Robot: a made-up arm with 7 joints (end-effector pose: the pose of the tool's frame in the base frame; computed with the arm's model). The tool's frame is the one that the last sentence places.
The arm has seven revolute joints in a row. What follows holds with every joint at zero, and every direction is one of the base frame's.
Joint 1 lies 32 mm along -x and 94 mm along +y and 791 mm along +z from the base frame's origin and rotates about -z.
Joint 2 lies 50 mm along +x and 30 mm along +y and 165 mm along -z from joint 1 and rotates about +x.
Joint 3 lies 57 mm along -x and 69 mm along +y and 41 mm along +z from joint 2 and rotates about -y.
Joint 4 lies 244 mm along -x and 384 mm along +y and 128 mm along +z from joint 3 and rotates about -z.
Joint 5 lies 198 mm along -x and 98 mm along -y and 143 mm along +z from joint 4 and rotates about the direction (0.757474, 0.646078, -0.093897).
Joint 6 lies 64 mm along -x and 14 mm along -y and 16 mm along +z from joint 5 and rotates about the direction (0.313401, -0.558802, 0.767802).
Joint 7 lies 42 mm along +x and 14 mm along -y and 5 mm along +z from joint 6 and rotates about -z.
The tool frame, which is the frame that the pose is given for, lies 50 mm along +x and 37 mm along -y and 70 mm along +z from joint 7; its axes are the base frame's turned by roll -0.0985, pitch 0.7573 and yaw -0.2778 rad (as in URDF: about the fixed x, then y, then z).
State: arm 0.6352 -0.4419 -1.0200 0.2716 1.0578 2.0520 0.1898
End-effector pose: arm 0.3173 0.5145 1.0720 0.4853 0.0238 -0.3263 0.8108
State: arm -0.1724 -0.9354 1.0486 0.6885 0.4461 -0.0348 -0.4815
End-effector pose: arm -0.5634 0.1255 0.1797 -0.1638 -0.0742 0.1138 0.9771
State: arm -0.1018 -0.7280 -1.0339 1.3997 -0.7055 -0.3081 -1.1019
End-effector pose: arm 0.0019 0.9460 0.5966 -0.4951 0.6208 -0.5455 0.2681
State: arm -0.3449 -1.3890 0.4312 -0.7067 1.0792 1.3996 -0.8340
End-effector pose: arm -0.5053 0.2869 0.4982 -0.2537 0.3565 0.8170 0.3757
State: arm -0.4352 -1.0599 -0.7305 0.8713 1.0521 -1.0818 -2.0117
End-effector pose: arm -0.4943 0.6812 0.4533 0.1930 0.6064 -0.0108 0.7713
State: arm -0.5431 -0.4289 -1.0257 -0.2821 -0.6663 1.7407 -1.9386
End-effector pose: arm -0.3383 0.5422 1.1400 0.0927 0.2746 -0.9184 0.2692
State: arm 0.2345 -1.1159 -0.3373 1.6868 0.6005 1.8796 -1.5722
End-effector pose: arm -0.0732 0.9774 0.1853 -0.8683 0.1273 0.1686 0.4488
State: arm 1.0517 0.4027 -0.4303 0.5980 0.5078 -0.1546 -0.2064
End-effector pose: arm -0.0296 0.4452 1.2530 0.6633 0.4229 -0.4478 0.4251
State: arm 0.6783 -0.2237 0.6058 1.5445 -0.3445 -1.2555 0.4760
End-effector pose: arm -0.0250 1.0225 0.5713 -0.5261 -0.0157 0.7810 0.3363
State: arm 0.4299 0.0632 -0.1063 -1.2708 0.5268 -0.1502 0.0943
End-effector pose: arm 0.0071 0.3512 0.9998 -0.0418 0.6150 0.2136 0.7579
